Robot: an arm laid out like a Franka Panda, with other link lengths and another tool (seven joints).
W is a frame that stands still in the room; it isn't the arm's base.
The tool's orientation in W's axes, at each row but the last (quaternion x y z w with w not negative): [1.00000 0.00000 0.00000 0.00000]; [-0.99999 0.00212 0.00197 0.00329]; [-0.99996 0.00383 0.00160 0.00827]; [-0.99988 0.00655 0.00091 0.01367]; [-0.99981 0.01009 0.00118 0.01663]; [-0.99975 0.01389 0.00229 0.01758]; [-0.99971 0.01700 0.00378 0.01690]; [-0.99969 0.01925 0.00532 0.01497]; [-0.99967 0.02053 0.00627 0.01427]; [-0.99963 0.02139 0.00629 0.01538]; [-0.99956 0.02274 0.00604 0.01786]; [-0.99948 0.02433 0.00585 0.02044]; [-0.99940 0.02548 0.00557 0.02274]
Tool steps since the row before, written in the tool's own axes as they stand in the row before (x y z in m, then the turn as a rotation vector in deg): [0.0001 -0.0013 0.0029 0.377 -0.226 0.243]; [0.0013 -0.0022 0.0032 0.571 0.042 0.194]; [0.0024 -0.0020 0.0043 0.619 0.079 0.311]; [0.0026 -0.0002 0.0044 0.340 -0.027 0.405]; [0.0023 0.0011 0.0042 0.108 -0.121 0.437]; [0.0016 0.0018 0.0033 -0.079 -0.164 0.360]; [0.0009 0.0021 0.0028 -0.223 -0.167 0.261]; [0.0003 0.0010 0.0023 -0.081 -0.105 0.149]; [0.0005 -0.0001 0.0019 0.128 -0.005 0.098]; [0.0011 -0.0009 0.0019 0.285 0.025 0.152]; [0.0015 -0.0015 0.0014 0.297 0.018 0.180]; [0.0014 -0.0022 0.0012 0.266 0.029 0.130]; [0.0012 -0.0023 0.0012 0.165 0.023 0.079]
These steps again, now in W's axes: [0.0001 0.0013 -0.0029 0.377 0.226 -0.243]; [0.0013 0.0022 -0.0032 0.570 -0.043 -0.197]; [0.0024 0.0021 -0.0043 0.617 -0.079 -0.314]; [0.0026 0.0003 -0.0044 0.340 0.034 -0.405]; [0.0023 -0.0010 -0.0042 0.110 0.133 -0.433]; [0.0015 -0.0017 -0.0034 -0.076 0.179 -0.354]; [0.0008 -0.0020 -0.0029 -0.219 0.183 -0.253]; [0.0002 -0.0009 -0.0023 -0.078 0.112 -0.145]; [0.0005 0.0001 -0.0019 0.127 0.003 -0.099]; [0.0011 0.0009 -0.0019 0.282 -0.032 -0.156]; [0.0016 0.0015 -0.0014 0.294 -0.025 -0.184]; [0.0015 0.0022 -0.0011 0.263 -0.036 -0.134]; [0.0013 0.0023 -0.0011 0.163 -0.028 -0.082]
